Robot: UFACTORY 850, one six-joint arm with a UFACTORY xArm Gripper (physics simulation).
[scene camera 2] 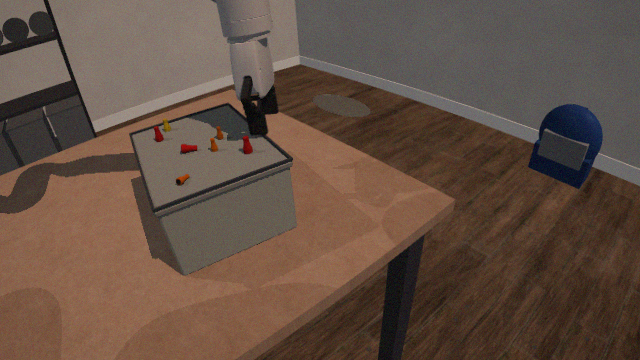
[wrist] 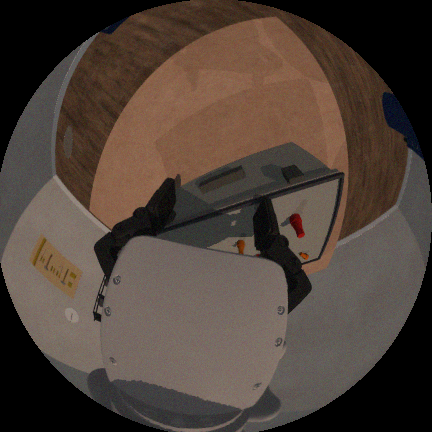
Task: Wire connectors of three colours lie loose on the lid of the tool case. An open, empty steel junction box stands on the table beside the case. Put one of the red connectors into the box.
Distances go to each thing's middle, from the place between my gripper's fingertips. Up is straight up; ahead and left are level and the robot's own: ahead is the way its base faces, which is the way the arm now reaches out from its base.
I see my gripper 12 cm past the tool case (scene camera 2: 232, 201), 3 cm to the right of it and 7 cm above it.
